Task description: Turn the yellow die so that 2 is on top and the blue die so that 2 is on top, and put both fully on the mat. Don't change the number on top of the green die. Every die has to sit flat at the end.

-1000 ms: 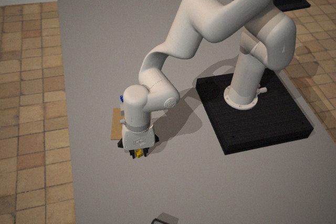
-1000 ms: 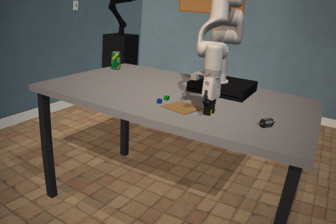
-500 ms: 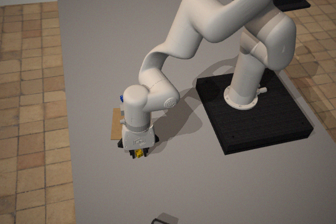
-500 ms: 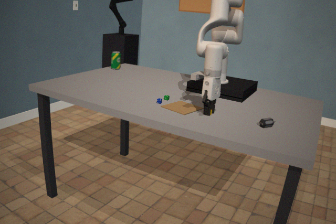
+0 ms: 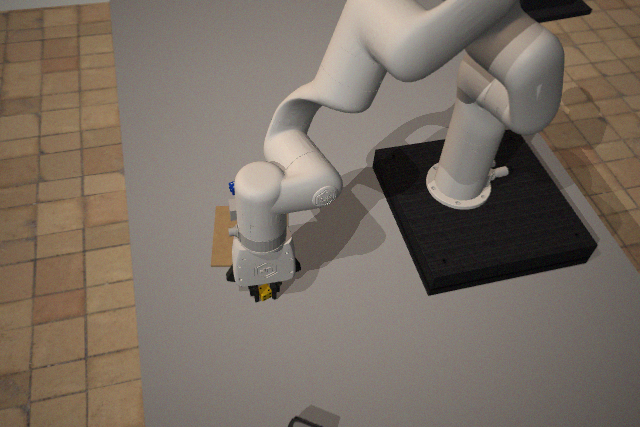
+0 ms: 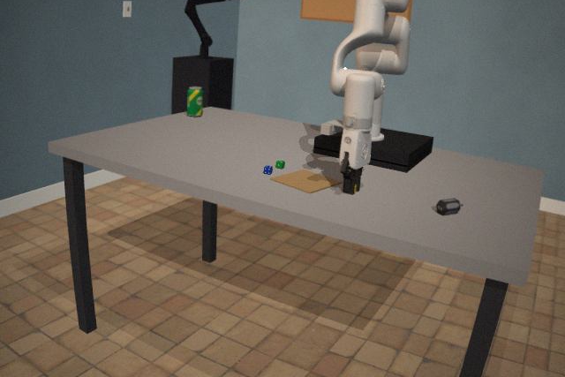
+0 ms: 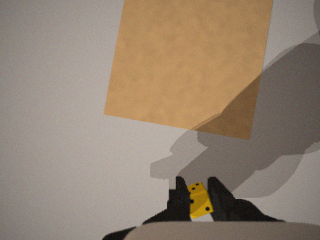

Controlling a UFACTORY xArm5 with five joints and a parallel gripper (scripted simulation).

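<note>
Right now the mat is 13 cm to the right of my hand, 2 cm below it and 1 cm behind it. Round my hand: blue die 25 cm to the right, 1 cm below, 1 cm behind; then green die 24 cm to the right, 8 cm behind, 1 cm below; then yellow die 1 cm below.
</note>
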